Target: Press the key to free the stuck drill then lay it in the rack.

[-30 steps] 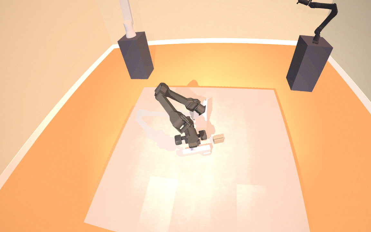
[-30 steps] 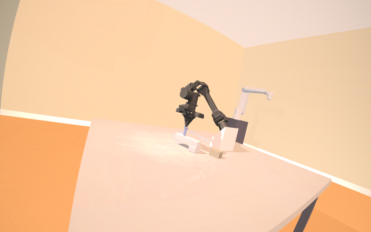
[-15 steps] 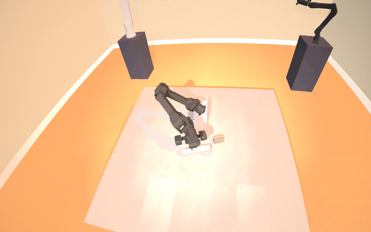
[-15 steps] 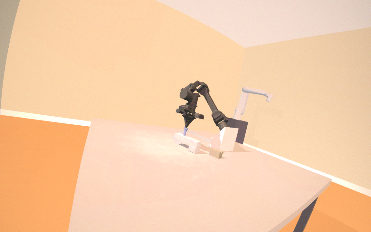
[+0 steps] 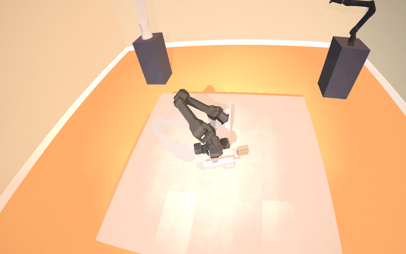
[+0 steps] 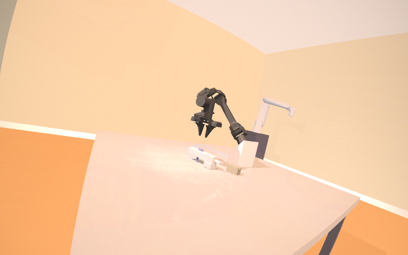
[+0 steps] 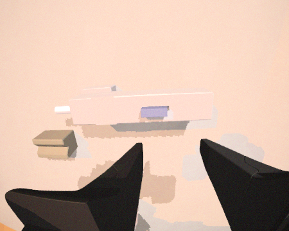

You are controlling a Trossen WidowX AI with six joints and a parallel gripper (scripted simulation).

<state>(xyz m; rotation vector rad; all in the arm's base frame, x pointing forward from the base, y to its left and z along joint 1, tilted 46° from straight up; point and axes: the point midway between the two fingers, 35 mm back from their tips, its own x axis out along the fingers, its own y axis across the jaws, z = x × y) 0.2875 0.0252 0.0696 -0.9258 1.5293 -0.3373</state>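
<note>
Right now my gripper tip is 3 cm past the yellow drill, 9 cm to the right of it and 10 cm above it. Also, from my gripper tip: small purple piece (1 cm to the left, 10 cm below); then olive-brown block (14 cm behind, 16 cm to the left, 13 cm below).
</note>
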